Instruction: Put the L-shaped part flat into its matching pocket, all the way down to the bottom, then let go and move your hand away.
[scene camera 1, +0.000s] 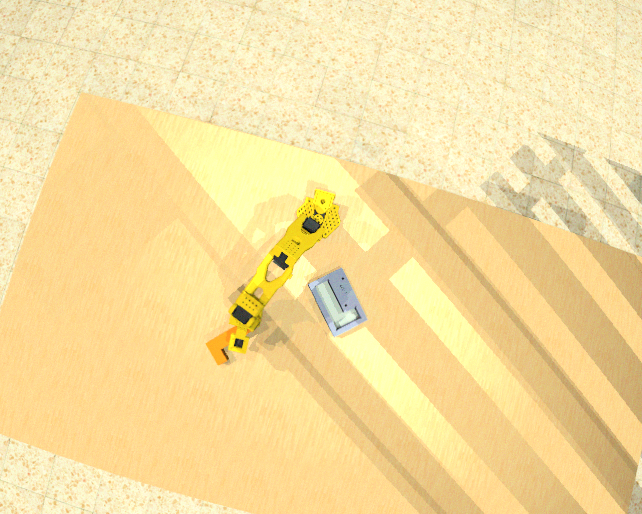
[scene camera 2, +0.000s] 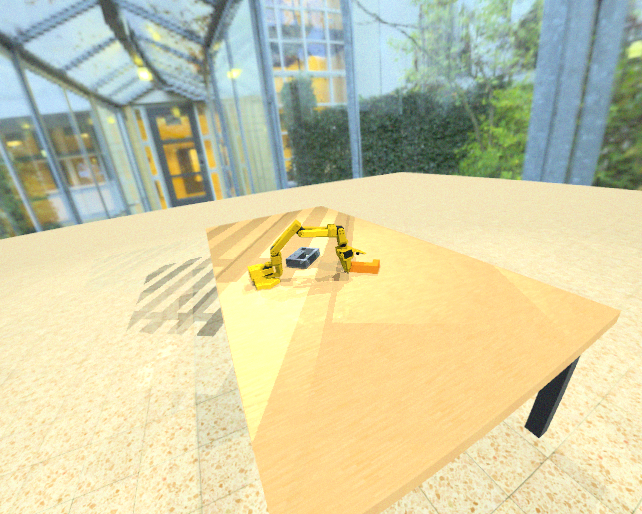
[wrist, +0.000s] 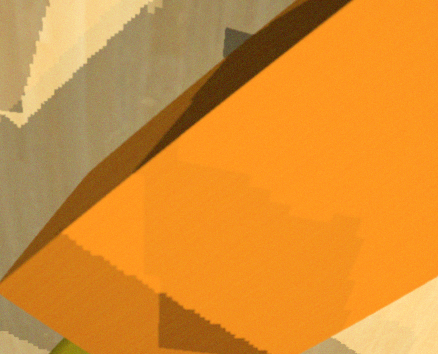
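Where they show: end effector, tool point: (scene camera 2: 346, 270) (wrist: 153, 292); arm's base, origin of the base link: (scene camera 1: 316, 225) (scene camera 2: 271, 281).
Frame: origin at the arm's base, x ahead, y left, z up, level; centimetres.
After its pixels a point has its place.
The orange L-shaped part (scene camera 1: 218, 350) @(y -14.2, x 35.4, z 3.0 cm) (scene camera 2: 367, 266) @(y -15.1, x 32.1, z 2.7 cm) (wrist: 280, 165) lies flat on the table; in the wrist view it fills much of the picture, close to the camera. My gripper (scene camera 2: 347, 270) looks shut, pointing down right against or beside the part's near end. In scene camera 1 its tips are hidden under the wrist camera mount, and in the wrist view the part hides them, so contact cannot be seen. The grey-blue block (scene camera 1: 350, 291) @(y 12.0, x 13.9, z 3.6 cm) (scene camera 2: 310, 261) @(y 4.7, x 18.0, z 1.4 cm) with the L-shaped pocket (scene camera 1: 327, 299) @(y 7.5, x 17.1, z 0.5 cm) stands apart from the part, its pocket empty.
The yellow arm (scene camera 1: 292, 243) @(y -3.6, x 8.9, z 19.4 cm) (scene camera 2: 318, 231) @(y -9.1, x 16.9, z 17.6 cm) reaches from its base (scene camera 1: 323, 200) @(y 0.0, x -5.1, z 6.0 cm) (scene camera 2: 263, 277) @(y -1.5, x -2.7, z 3.0 cm) over the wooden table (scene camera 1: 133, 417) @(y -30.5, x 57.5, z 0.0 cm) (scene camera 2: 428, 385) @(y -61.6, x 14.1, z 0.0 cm). The block stands beside the arm, between base and part in reach. Striped shadows cross the table.
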